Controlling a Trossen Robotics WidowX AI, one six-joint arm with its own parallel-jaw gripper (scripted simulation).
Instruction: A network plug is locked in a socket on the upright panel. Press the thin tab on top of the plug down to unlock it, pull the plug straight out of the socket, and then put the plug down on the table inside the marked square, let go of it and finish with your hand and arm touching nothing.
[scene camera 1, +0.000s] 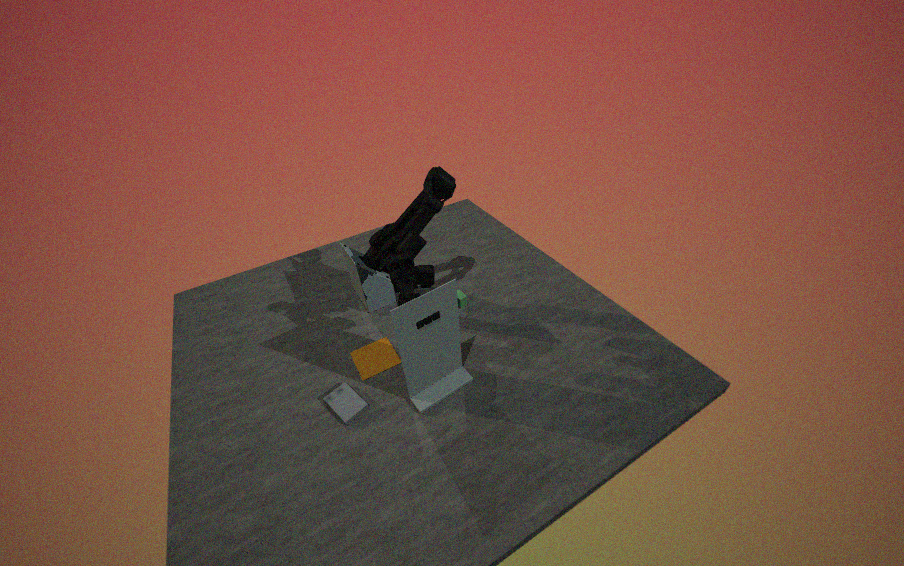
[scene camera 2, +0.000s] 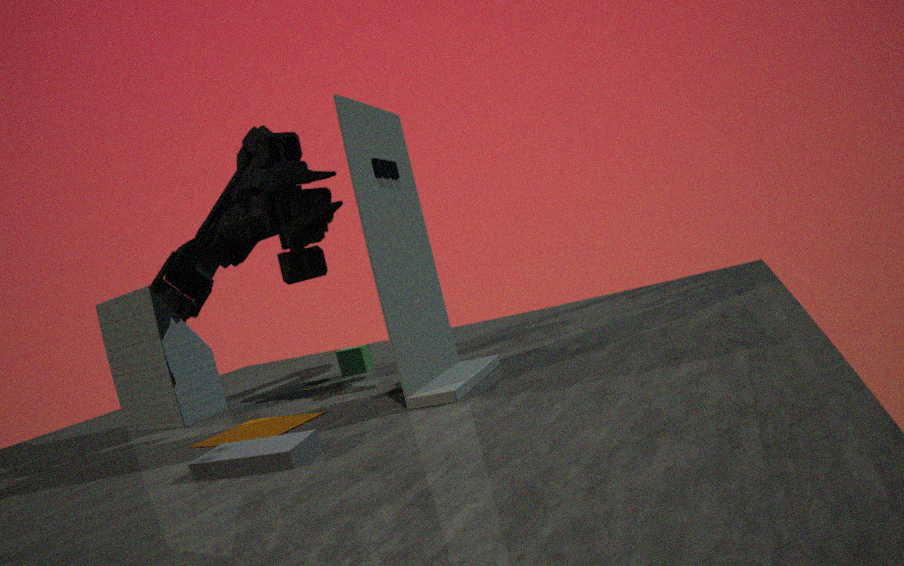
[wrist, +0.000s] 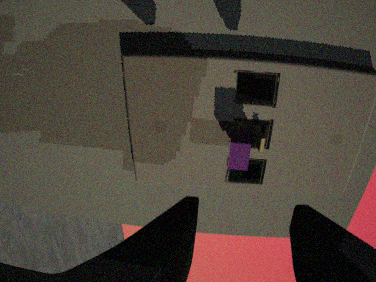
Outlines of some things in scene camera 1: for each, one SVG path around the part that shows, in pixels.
My gripper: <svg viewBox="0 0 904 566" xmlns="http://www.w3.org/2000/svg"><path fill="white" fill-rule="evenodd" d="M410 253L391 256L387 260L388 271L395 293L400 292L399 299L397 299L398 307L420 296L420 293L414 293L414 289L418 288L418 285L421 285L422 288L430 288L435 283L434 266L415 266L413 256Z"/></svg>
A flat grey slab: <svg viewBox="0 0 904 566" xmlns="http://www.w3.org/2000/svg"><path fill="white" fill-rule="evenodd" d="M344 382L324 397L323 400L347 426L368 409L369 406Z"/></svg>
